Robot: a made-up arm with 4 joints. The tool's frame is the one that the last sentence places.
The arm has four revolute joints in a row. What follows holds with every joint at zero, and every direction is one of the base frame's.
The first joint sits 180 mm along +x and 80 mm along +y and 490 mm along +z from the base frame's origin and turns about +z.
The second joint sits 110 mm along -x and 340 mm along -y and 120 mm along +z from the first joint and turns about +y.
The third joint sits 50 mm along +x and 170 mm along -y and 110 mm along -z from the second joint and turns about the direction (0.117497, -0.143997, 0.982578).
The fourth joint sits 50 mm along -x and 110 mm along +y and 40 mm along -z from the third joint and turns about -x.
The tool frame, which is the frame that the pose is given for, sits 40 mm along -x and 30 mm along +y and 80 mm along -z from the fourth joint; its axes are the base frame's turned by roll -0.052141, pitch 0.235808 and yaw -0.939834 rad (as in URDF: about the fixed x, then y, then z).
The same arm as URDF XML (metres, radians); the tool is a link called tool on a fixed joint. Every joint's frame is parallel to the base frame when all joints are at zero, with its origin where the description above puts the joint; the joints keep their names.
<robot name="arm">
  <joint name="joint 1" type="continuous">
    <parent link="base_link"/>
    <child link="link1"/>
    <origin xyz="0.18 0.08 0.49"/>
    <axis xyz="0 0 1"/>
  </joint>
  <joint name="joint 2" type="continuous">
    <parent link="link1"/>
    <child link="link2"/>
    <origin xyz="-0.11 -0.34 0.12"/>
    <axis xyz="0 1 0"/>
  </joint>
  <joint name="joint 3" type="continuous">
    <parent link="link2"/>
    <child link="link3"/>
    <origin xyz="0.05 -0.17 -0.11"/>
    <axis xyz="0.117497 -0.143997 0.982578"/>
  </joint>
  <joint name="joint 4" type="continuous">
    <parent link="link3"/>
    <child link="link4"/>
    <origin xyz="-0.05 0.11 -0.04"/>
    <axis xyz="-1 0 0"/>
  </joint>
  <joint name="tool_joint" type="fixed">
    <parent link="link4"/>
    <child link="tool"/>
    <origin xyz="-0.04 0.03 -0.08" rpy="-0.0521 0.2358 -0.9398"/>
  </joint>
  <link name="base_link"/>
  <link name="link1"/>
  <link name="link2"/>
  <link name="link3"/>
  <link name="link4"/>
  <link name="tool"/>
</robot>

